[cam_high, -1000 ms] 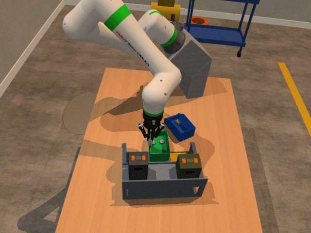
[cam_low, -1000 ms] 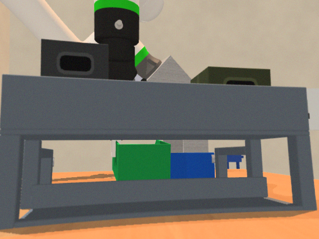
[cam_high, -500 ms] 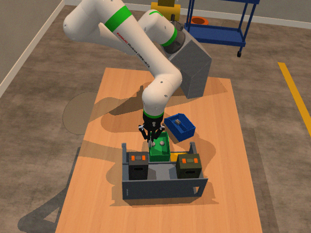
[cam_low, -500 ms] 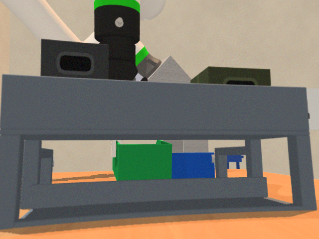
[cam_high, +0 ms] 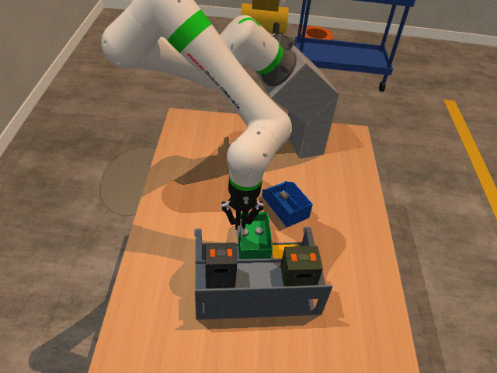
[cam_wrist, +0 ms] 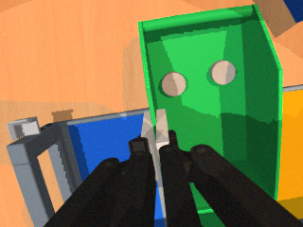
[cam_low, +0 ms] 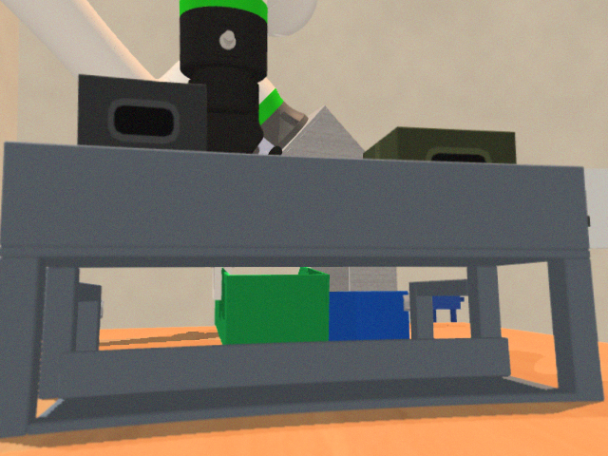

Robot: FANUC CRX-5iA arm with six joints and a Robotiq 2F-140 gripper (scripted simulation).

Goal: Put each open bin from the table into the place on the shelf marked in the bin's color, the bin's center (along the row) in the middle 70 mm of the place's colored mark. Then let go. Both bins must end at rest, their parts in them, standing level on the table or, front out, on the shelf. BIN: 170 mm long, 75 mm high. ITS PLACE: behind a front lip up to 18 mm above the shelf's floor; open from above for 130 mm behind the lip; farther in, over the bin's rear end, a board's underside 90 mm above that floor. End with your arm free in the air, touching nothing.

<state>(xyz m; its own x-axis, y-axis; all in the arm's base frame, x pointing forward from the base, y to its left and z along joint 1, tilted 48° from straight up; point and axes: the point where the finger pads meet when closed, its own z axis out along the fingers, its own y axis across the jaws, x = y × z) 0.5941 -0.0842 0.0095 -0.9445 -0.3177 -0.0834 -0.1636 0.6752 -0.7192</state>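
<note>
Now: hand 5 cm to the right of the green bin, 4 cm above it and 2 cm past it. Also, from my hand: black box 19 cm ahead, 6 cm above, 4 cm to the right; olive box 19 cm to the left, 15 cm ahead, 5 cm above; blue bin 21 cm behind, 15 cm to the left, 6 cm below.
</note>
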